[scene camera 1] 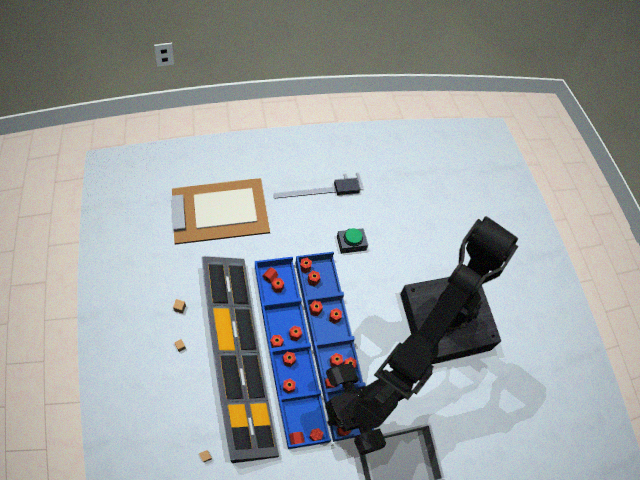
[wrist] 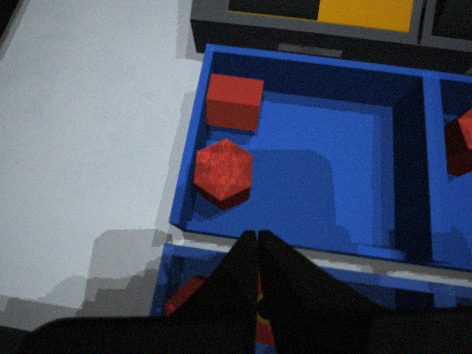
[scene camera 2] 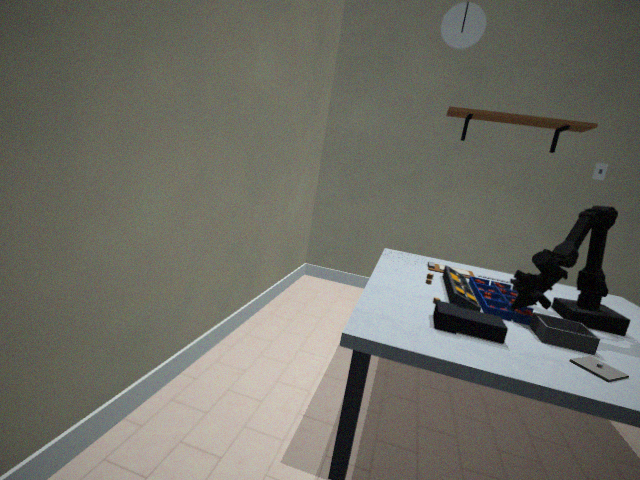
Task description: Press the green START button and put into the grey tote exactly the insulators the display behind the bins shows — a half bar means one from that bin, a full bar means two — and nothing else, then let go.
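Note:
The green START button (scene camera 1: 353,236) stands behind the bins. The display (scene camera 1: 258,455) (wrist: 215,11) shows one full orange bar in the second row's left column and two half bars in the bottom row. Blue bins (scene camera 1: 299,415) (wrist: 350,150) stand in two columns with red insulators. The bottom bin nearest the display holds a square-looking insulator (scene camera 1: 296,437) (wrist: 232,102) and a hexagonal one (scene camera 1: 316,434) (wrist: 224,172). My gripper (wrist: 256,241) is shut and empty above the adjacent bottom bin, whose insulators it partly hides. The grey tote (scene camera 1: 434,452) (scene camera 2: 566,338) is partly cut off in scene view 1; no insulator shows in its visible part.
A clipboard (scene camera 1: 263,206) and a caliper (scene camera 1: 347,186) lie behind the bins. Small wooden cubes (scene camera 1: 179,305) (scene camera 1: 179,344) (scene camera 1: 205,455) lie left of the display. A black box (scene camera 2: 467,322) and a flat plate (scene camera 2: 589,365) lie near the table's front edge in scene view 2.

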